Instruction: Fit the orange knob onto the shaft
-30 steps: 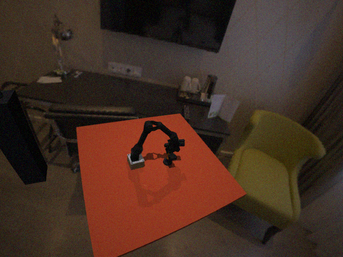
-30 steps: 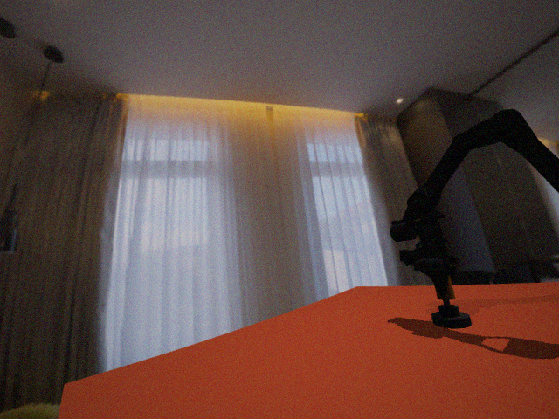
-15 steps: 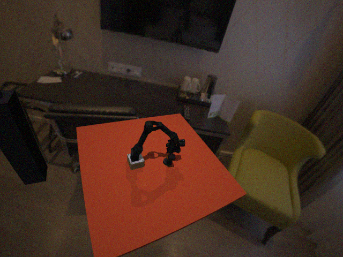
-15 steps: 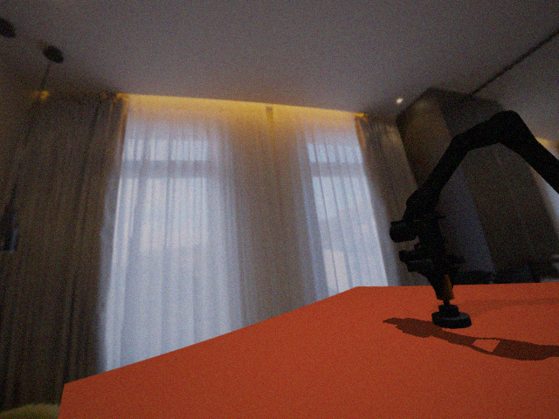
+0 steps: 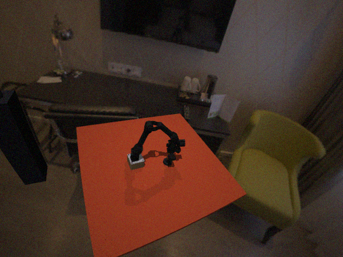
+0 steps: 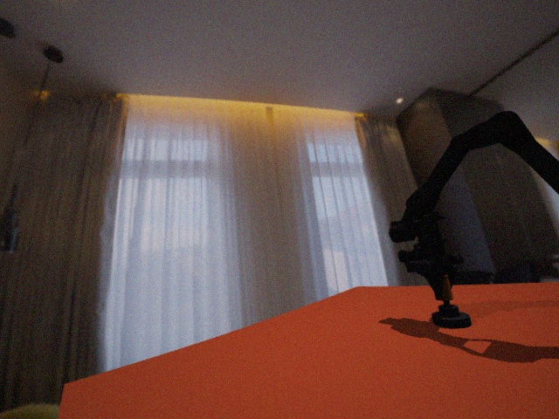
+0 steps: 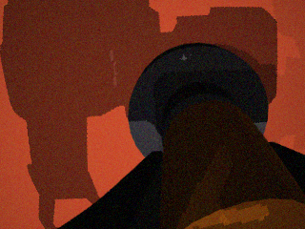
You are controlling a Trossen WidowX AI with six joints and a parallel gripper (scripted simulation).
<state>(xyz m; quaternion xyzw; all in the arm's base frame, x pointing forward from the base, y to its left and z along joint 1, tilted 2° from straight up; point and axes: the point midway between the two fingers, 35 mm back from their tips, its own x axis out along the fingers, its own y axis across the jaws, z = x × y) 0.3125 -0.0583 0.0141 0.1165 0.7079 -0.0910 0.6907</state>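
The orange knob is 2 cm above my gripper tip. Also, from my gripper tip: round dark pedestal 4 cm below.
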